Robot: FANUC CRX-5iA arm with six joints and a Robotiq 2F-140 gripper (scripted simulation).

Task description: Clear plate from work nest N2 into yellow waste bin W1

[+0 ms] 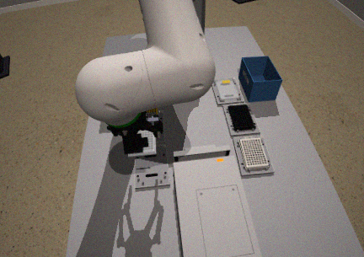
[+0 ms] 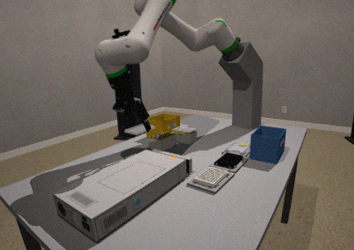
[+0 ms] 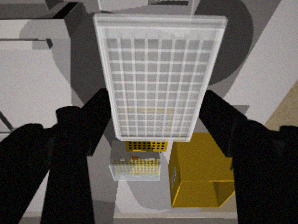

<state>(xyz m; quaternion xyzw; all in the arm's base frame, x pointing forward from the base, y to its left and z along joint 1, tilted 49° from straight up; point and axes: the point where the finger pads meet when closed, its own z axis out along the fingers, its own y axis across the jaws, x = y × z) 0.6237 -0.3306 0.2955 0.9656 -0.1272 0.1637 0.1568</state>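
Now: hand 35 cm past the yellow waste bin W1, 1 cm to the right of it and 13 cm above it. Round my hand: yellow-topped tip rack (15 cm behind, 6 cm to the left, 11 cm below); clear plate (2 cm below); nest N2 (3 cm ahead, 16 cm below).
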